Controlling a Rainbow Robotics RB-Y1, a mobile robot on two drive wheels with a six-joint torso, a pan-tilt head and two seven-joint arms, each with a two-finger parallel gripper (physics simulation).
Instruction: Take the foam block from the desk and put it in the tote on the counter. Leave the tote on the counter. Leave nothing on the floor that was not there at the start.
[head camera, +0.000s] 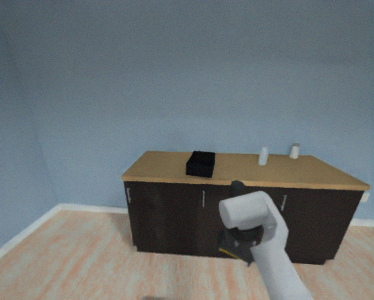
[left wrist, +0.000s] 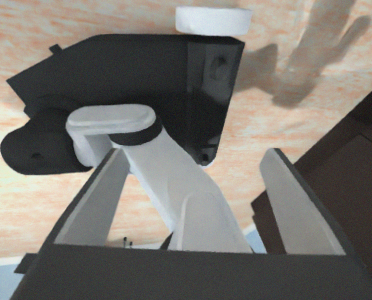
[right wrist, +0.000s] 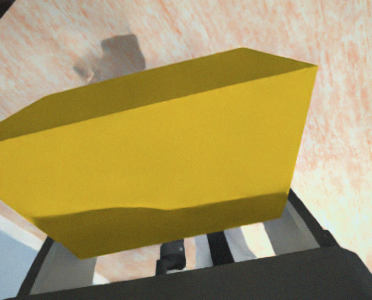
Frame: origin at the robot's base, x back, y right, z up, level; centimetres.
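Seen in the pictures: left gripper, between the fingertips: (left wrist: 192, 156); right gripper, between the fingertips: (head camera: 233, 255) (right wrist: 172, 169).
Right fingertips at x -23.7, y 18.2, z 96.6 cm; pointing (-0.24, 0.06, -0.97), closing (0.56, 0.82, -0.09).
Offsets run from my right fingertips to a thing's top centre. Level surfaces: height alone.
The yellow foam block @(dz +5.5, dx -2.1, dy +1.4 cm) (right wrist: 165, 155) fills much of the right wrist view, between the fingers of my right gripper, which is shut on it. In the head camera a thin yellow edge of the block (head camera: 233, 254) shows under my right gripper, which hangs in front of the counter's dark doors. The black tote @(dz +4.5, dx -80.9, dy +2.7 cm) (head camera: 200, 165) stands on the wooden top of the counter @(dz -5.5 cm) (head camera: 160, 167), left of its middle, beyond my right gripper. My left gripper (left wrist: 192, 156) is open, with the robot's own base and arm parts behind its fingers. The desk does not show.
A pale bottle @(dz +11.5, dx -86.2, dy +59.9 cm) (head camera: 263, 156) and a white container with a darker top @(dz +9.3, dx -99.3, dy +100.9 cm) (head camera: 295, 151) stand at the right on the counter, near the wall. The counter's dark side (left wrist: 340, 185) shows at the right of the left wrist view. The floor @(dz -96.5 cm) (head camera: 90, 250) lies before the counter.
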